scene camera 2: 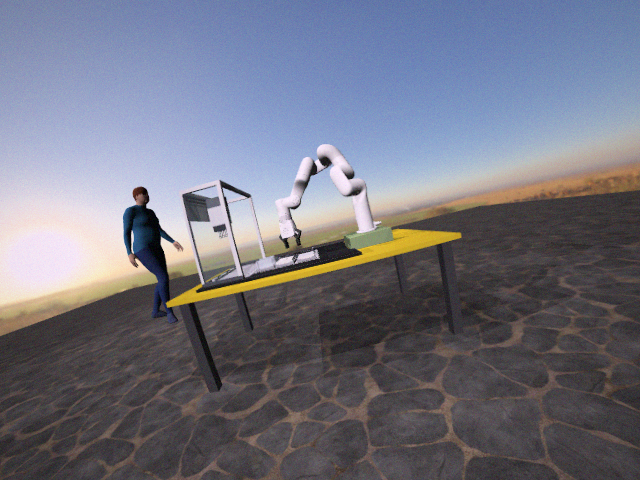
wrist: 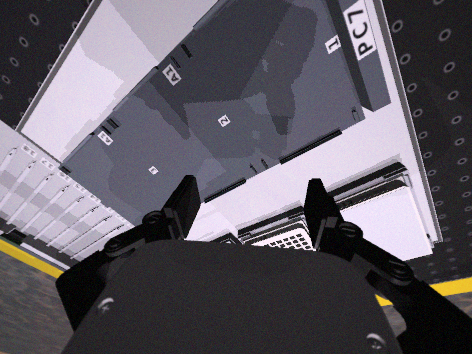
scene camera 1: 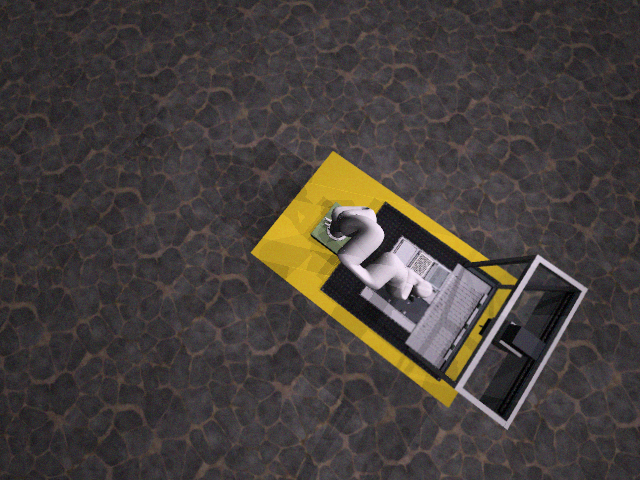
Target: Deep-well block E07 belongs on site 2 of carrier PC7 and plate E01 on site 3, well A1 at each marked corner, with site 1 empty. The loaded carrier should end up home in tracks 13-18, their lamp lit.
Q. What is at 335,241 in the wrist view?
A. The gripper.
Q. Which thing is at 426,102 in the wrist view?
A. A black perforated mat.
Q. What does the gripper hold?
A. Nothing.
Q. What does the grey carrier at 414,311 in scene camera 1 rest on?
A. A black perforated mat.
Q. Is the gripper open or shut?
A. Open.
